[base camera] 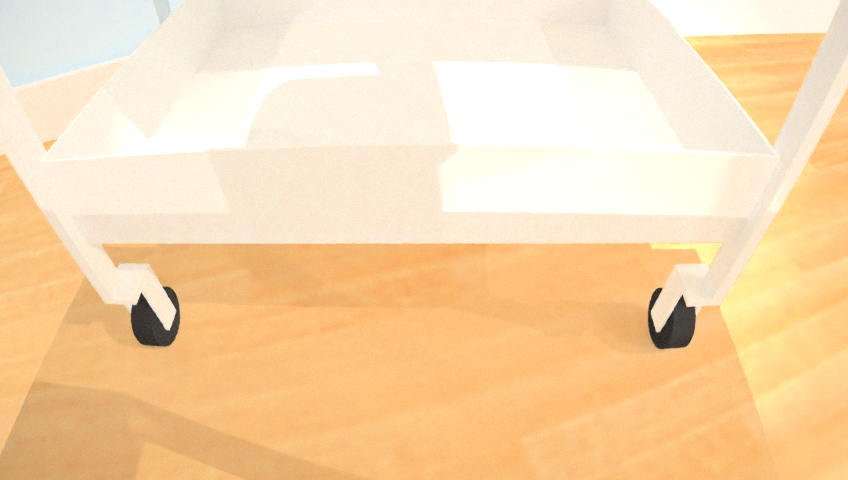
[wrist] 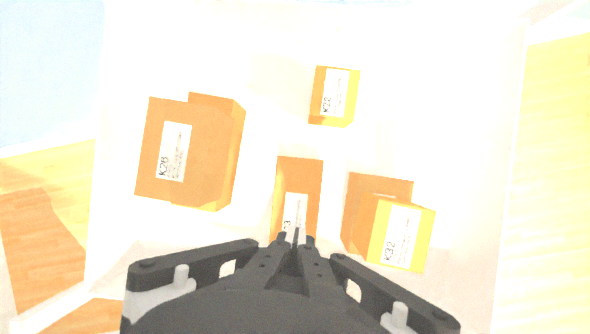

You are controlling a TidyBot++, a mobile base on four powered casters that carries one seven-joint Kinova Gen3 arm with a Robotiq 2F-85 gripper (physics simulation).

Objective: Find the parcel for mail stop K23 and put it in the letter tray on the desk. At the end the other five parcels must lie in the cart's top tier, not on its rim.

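From the wrist I see my gripper [wrist: 295,239], together with a white cart [wrist: 438,101]. The base camera gives me the cart [base camera: 219,128] as well.
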